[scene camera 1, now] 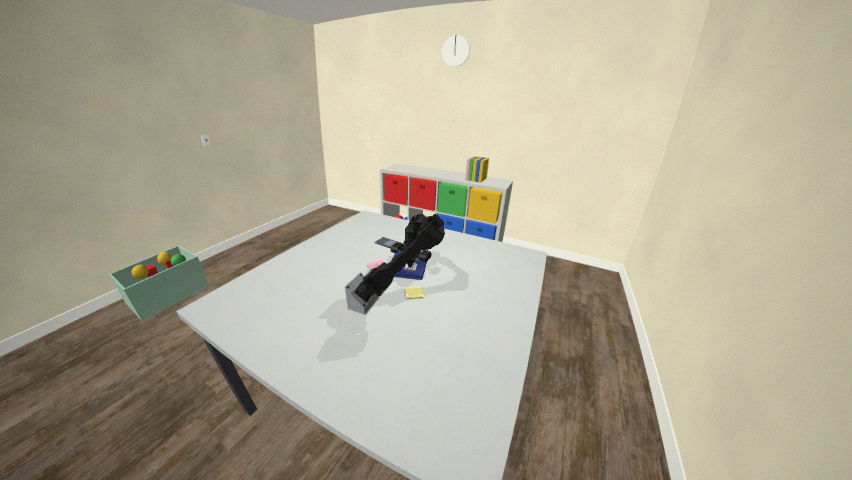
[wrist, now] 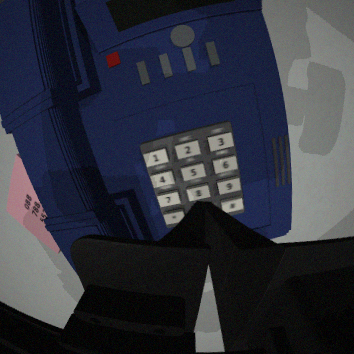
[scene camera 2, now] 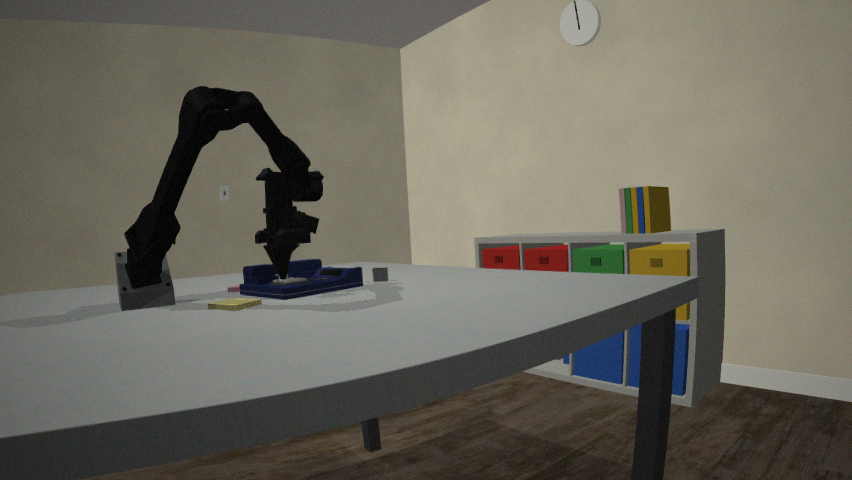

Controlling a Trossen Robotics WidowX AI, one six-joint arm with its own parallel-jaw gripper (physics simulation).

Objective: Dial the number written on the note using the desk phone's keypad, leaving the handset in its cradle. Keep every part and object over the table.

Note:
In view: my gripper [scene camera 2: 283, 279], a handset [scene camera 2: 266, 270], a blue desk phone [wrist: 143, 76] and a keypad [wrist: 200, 133].
The handset is seen too in the wrist view [wrist: 50, 137]. My gripper also shows in the wrist view [wrist: 201, 207].

